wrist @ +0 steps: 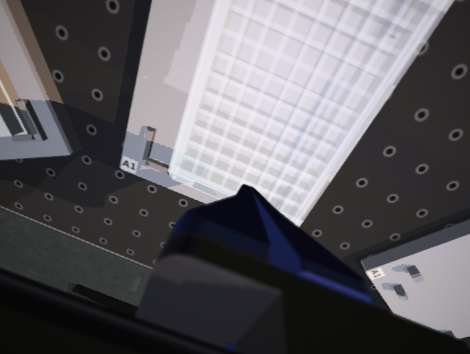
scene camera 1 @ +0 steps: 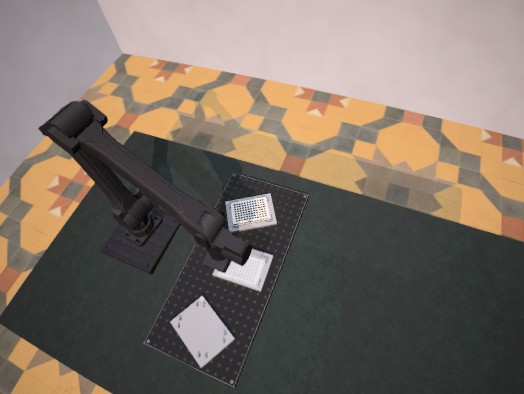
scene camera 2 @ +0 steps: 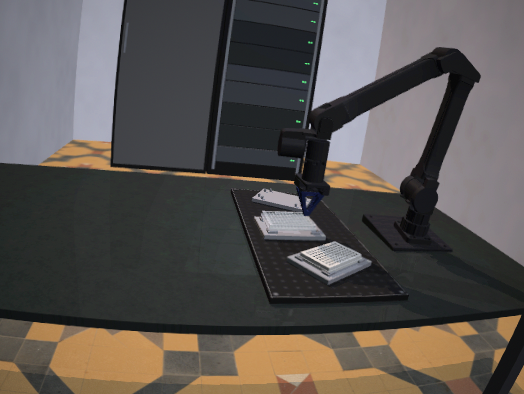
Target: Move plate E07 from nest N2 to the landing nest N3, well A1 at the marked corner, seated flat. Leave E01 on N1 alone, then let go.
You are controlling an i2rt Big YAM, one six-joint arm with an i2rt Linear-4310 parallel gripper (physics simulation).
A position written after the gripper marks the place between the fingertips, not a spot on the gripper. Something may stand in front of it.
Note:
The gripper (scene camera 2: 306, 215) is shut, with nothing in its grasp. Also in view: a clear well plate (scene camera 2: 275, 220).
The clear well plate is seen too in the wrist view (wrist: 278, 102) and in scene camera 1 (scene camera 1: 250, 273). The gripper shows as well in the wrist view (wrist: 243, 195).

